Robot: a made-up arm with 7 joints. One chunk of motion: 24 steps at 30 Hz.
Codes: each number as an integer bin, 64 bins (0 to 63) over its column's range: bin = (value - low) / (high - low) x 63, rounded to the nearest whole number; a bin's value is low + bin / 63 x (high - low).
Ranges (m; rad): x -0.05..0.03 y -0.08..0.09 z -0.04..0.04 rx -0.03..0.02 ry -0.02..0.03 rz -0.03..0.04
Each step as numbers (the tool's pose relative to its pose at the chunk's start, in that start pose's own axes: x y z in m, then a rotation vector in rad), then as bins.
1 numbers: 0.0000 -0.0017 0.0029 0.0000 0.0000 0.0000
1 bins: 39 29 34 38 25 27
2 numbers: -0.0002 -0.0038 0.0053 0.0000 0.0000 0.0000
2 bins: 39 28 36 38 25 27
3 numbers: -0.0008 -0.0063 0.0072 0.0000 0.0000 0.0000
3 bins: 39 27 37 38 25 27
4 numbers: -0.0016 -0.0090 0.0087 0.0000 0.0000 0.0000
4 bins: 38 26 38 38 25 27
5 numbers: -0.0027 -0.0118 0.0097 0.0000 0.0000 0.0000
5 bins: 37 25 39 38 25 27
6 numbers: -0.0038 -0.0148 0.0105 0.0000 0.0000 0.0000
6 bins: 36 24 40 38 25 27
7 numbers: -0.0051 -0.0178 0.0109 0.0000 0.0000 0.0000
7 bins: 35 23 40 38 25 27
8 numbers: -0.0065 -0.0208 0.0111 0.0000 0.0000 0.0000
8 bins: 34 22 40 38 25 27
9 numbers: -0.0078 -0.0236 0.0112 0.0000 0.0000 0.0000
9 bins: 33 21 40 38 25 27
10 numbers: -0.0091 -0.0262 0.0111 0.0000 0.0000 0.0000
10 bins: 32 20 40 38 25 27
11 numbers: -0.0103 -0.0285 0.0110 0.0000 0.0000 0.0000
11 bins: 31 19 40 38 25 27
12 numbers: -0.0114 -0.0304 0.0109 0.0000 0.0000 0.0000
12 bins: 30 18 40 38 25 27
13 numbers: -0.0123 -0.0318 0.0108 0.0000 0.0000 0.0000
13 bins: 30 18 40 38 25 27
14 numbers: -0.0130 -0.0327 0.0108 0.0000 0.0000 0.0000
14 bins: 29 18 40 38 25 27
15 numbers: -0.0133 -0.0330 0.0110 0.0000 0.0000 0.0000
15 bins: 29 17 40 38 25 27
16 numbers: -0.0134 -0.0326 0.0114 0.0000 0.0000 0.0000
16 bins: 29 18 40 38 25 27
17 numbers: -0.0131 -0.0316 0.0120 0.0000 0.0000 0.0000
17 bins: 29 18 41 38 25 27
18 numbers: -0.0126 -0.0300 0.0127 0.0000 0.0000 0.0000
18 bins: 29 19 42 38 25 27
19 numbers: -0.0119 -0.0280 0.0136 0.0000 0.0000 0.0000
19 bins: 30 19 42 38 25 27
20 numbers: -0.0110 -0.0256 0.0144 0.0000 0.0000 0.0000
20 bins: 31 20 43 38 25 27
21 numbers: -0.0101 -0.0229 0.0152 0.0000 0.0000 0.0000
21 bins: 31 21 43 38 25 27
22 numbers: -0.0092 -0.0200 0.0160 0.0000 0.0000 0.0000
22 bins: 32 22 44 38 25 27
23 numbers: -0.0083 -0.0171 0.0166 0.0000 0.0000 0.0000
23 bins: 33 23 45 38 25 27
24 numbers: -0.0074 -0.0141 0.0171 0.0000 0.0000 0.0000
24 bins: 34 24 45 38 25 27
